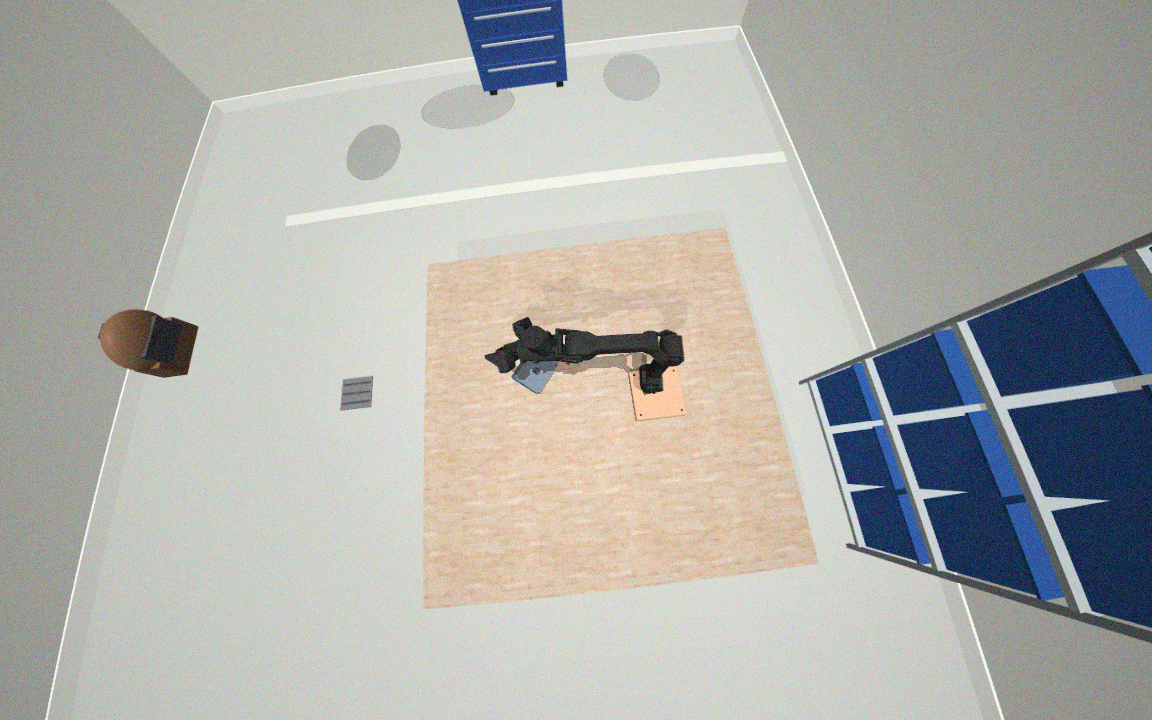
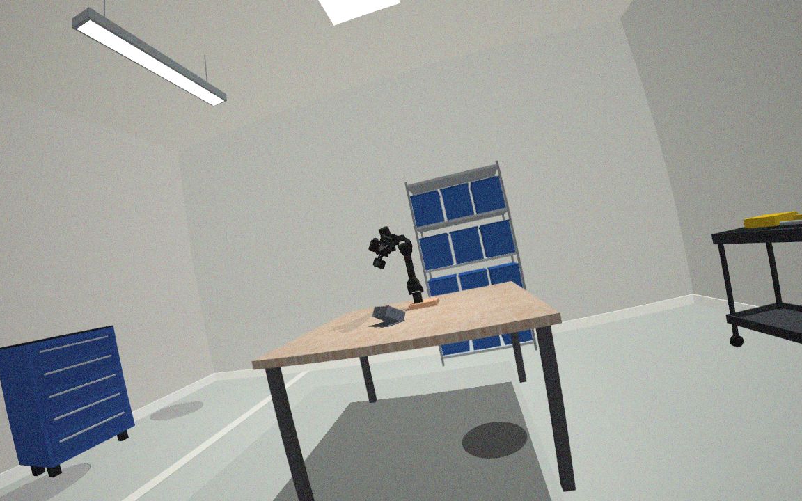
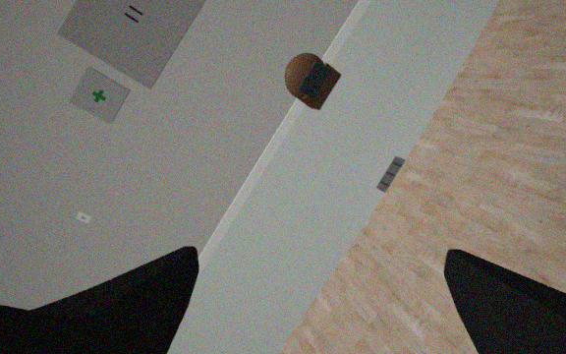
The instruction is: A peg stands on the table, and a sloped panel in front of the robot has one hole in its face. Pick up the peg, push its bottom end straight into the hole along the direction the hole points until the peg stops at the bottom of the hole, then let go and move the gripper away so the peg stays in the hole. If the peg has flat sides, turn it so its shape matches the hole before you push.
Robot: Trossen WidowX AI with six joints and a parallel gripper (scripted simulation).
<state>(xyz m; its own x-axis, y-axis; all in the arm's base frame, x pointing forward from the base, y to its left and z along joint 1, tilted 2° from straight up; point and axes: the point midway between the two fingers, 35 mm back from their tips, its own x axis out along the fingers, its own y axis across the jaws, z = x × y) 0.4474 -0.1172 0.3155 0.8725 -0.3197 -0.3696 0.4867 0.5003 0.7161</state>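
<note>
Now: the red square peg 20 cm behind my gripper tip, 2 cm to the right of it and 29 cm below it. Round my gripper tip: sloped panel: 7 cm behind, 1 cm to the right, 30 cm below.
</note>
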